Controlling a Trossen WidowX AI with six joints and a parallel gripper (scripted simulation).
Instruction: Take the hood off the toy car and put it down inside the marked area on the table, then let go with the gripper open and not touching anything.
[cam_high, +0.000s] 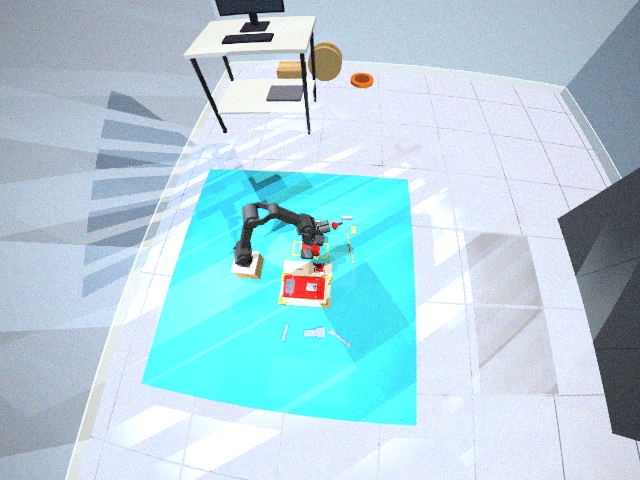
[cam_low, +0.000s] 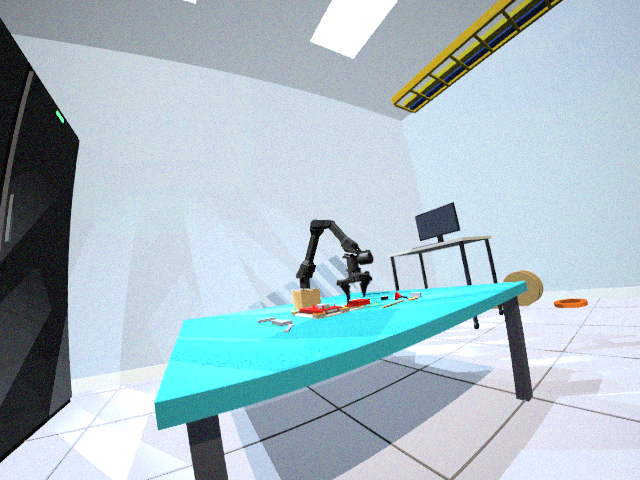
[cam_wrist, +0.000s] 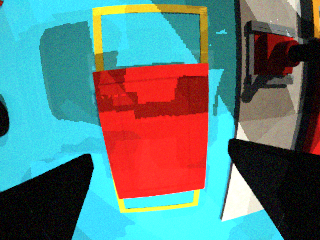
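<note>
Now: the hood 20 mm below my gripper tip. Also, from my gripper tip: black wheel: 20 mm ahead, 160 mm to the left, 20 mm below.
</note>
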